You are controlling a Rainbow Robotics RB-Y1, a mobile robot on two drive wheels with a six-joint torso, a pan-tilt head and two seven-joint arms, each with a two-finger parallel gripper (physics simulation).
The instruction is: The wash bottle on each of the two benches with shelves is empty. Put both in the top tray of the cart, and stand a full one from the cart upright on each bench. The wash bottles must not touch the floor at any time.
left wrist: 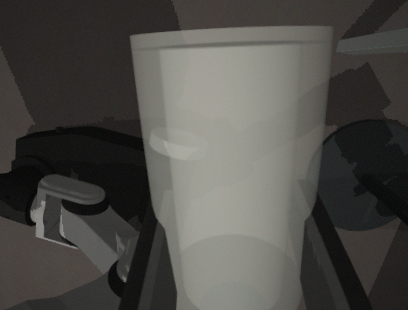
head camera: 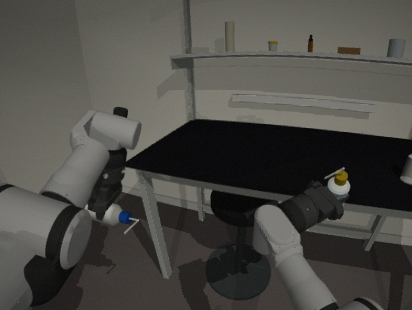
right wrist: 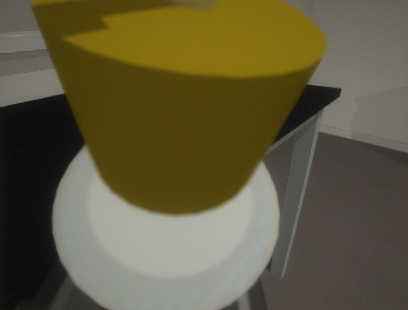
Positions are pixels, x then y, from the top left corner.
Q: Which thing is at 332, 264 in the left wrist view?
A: My left gripper.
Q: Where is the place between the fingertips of my left gripper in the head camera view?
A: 104, 213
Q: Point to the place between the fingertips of my right gripper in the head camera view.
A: At 340, 190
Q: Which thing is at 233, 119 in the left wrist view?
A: A white wash bottle with blue cap.
